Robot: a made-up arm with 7 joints.
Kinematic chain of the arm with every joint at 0, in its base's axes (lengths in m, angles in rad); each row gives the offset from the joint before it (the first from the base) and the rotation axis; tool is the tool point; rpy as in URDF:
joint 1: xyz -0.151 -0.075 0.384 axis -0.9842 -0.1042 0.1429
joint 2: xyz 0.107 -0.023 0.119 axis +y
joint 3: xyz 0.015 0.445 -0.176 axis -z
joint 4: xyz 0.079 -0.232 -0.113 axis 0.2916 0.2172 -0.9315
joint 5: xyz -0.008 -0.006 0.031 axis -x
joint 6: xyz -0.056 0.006 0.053 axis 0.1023 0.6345 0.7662
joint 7: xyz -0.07 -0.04 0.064 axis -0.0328 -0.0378 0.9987
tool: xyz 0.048 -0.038 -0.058 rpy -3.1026 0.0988 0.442
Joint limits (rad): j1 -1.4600..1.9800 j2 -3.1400..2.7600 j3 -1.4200..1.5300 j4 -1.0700..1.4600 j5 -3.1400..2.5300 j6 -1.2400..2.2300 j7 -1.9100..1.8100
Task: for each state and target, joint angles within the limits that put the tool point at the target. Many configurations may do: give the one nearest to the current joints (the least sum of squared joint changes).
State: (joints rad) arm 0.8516 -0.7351 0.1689 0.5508 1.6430 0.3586 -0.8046
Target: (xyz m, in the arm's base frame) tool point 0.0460 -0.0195 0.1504
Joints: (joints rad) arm 1.5831 -0.4946 0.3037 0.6491 1.6740 0.6871 -0.4548
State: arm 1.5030 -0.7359 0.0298 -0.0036 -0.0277 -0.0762 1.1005
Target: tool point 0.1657 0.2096 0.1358
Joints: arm 1.5419 -1.0103 -0.8012 -0.0503 -0.0848 -0.0084 1.0055
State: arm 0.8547 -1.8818 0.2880 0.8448 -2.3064 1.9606 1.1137
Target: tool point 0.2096 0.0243 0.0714
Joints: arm 1.1598 -1.4238 1.0517 0.8378 -2.2302 1.9250 1.2649
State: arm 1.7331 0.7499 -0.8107 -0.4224 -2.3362 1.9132 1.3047
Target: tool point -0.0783 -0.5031 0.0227
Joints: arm 1.8567 1.1029 -1.4200 -0.8375 -2.3166 1.9403 1.6815
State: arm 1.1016 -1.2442 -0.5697 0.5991 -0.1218 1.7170 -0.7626
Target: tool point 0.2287 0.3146 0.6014
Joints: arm 0.4760 -1.3908 -0.7645 0.5293 -0.1969 1.7442 -0.8302
